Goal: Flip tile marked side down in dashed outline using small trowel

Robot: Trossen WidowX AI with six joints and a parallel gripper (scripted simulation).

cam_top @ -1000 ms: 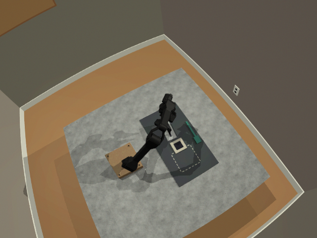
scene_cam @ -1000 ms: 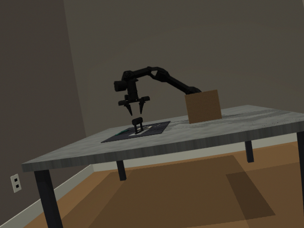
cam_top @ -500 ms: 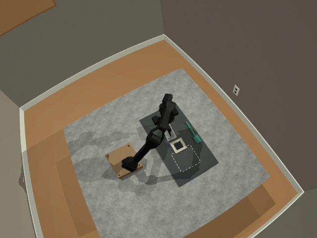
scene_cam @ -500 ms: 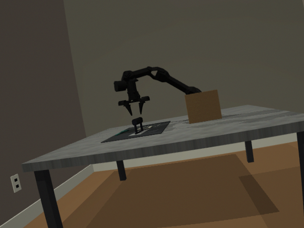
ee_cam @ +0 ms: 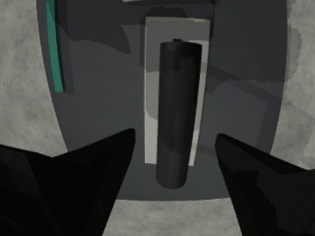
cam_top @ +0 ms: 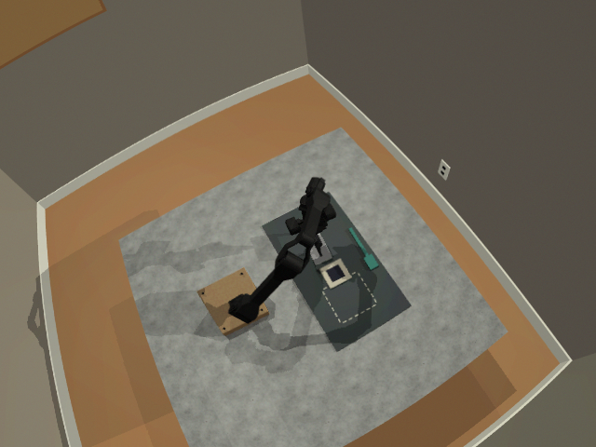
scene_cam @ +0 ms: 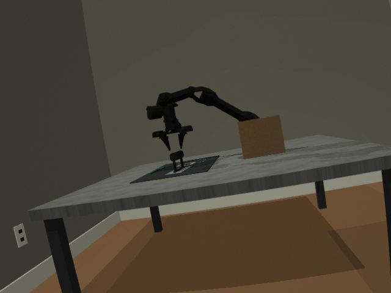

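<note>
Now: gripper tip 20 mm to the left of the small trowel and 60 mm above it. Also, from my gripper tip: dark mat (10 mm ahead, 130 mm to the right, 120 mm below); then cream tile (10 mm behind, 170 mm to the right, 100 mm below); then teal flat tool (140 mm ahead, 160 mm to the right, 100 mm below).
</note>
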